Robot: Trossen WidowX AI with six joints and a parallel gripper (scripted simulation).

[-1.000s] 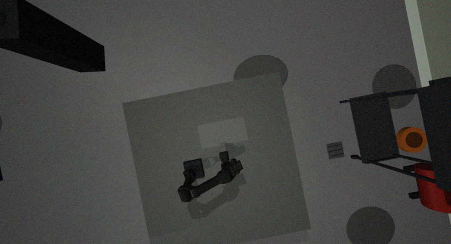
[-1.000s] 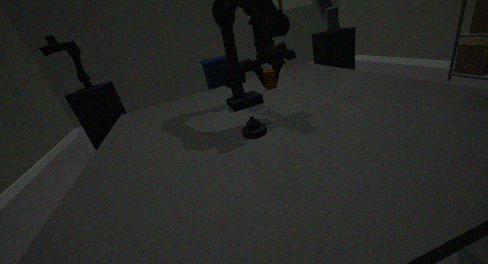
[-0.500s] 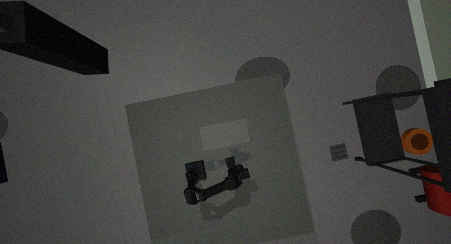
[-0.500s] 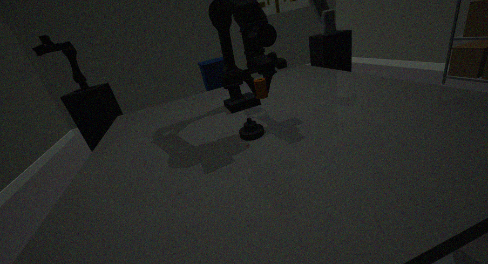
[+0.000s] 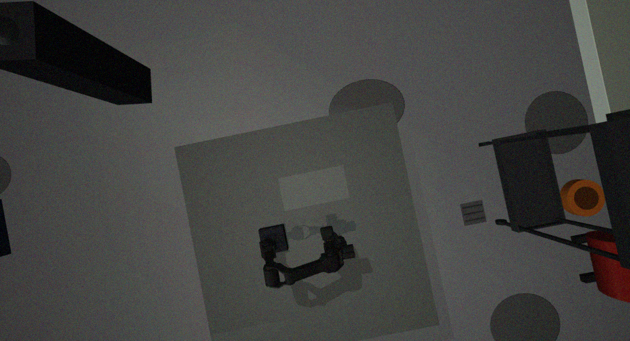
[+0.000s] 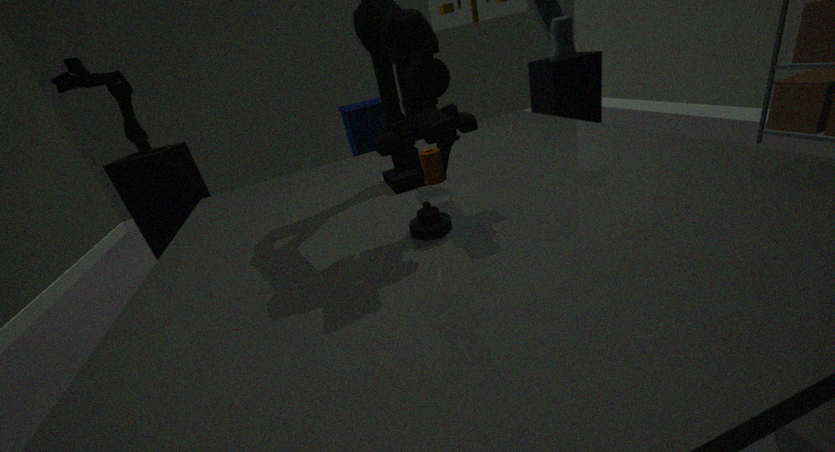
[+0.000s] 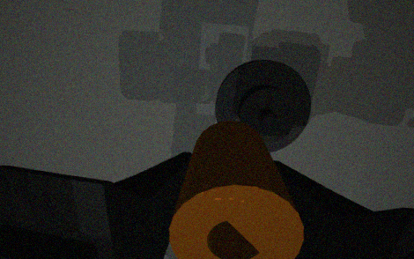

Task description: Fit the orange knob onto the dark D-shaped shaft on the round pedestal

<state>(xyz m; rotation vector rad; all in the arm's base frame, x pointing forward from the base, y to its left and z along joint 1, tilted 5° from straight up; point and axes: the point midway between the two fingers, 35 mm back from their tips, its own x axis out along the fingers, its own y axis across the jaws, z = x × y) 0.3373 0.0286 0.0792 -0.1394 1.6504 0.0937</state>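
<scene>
My gripper tip is 2 cm short of the dark round pedestal, 3 cm to the left of it and 7 cm above it. Also, from my gripper tip: orange knob 2 cm above.
</scene>
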